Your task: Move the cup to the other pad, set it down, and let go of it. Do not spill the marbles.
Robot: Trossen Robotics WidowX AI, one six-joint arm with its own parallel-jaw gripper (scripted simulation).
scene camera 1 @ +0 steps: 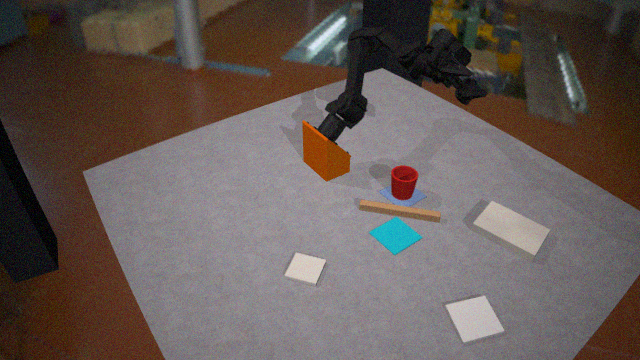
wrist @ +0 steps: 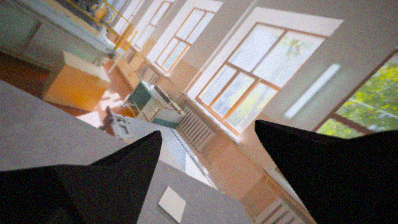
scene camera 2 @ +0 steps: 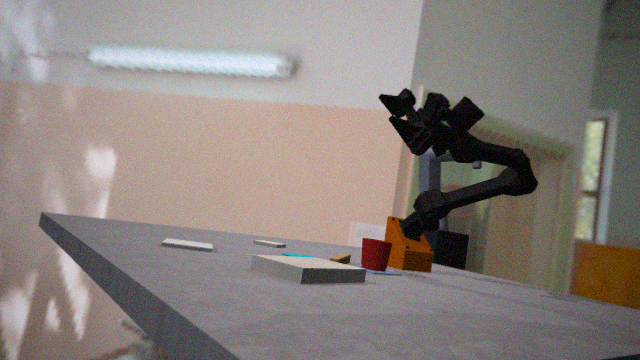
Labels:
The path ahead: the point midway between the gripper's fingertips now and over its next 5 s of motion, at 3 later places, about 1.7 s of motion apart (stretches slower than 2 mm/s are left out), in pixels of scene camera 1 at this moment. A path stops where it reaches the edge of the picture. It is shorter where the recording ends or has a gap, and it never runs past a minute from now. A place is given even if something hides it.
The gripper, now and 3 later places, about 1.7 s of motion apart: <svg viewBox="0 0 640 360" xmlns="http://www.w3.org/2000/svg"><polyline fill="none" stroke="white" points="479,84 394,165 392,182 391,173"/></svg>

